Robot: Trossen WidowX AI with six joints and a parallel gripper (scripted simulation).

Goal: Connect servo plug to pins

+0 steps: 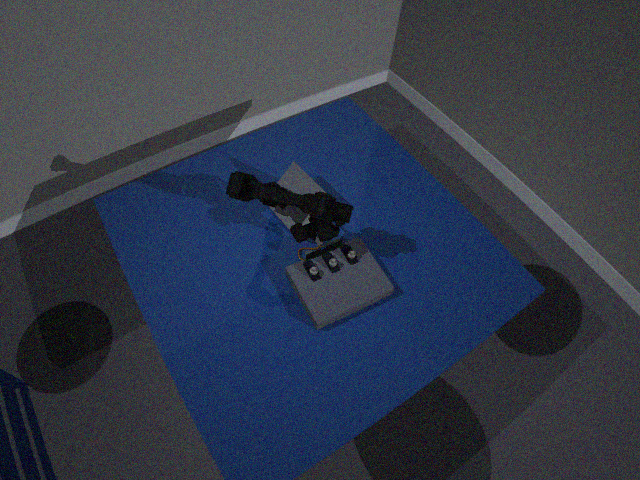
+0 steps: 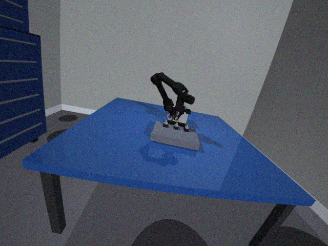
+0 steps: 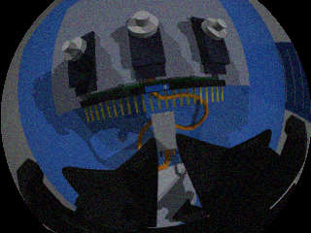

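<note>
My gripper tip is now 50 mm short of the blue band and 10 mm to the left of it. From my gripper tip the other things lie so: grey printed holder (200 mm ahead, 40 mm to the right, 50 mm below).
</note>
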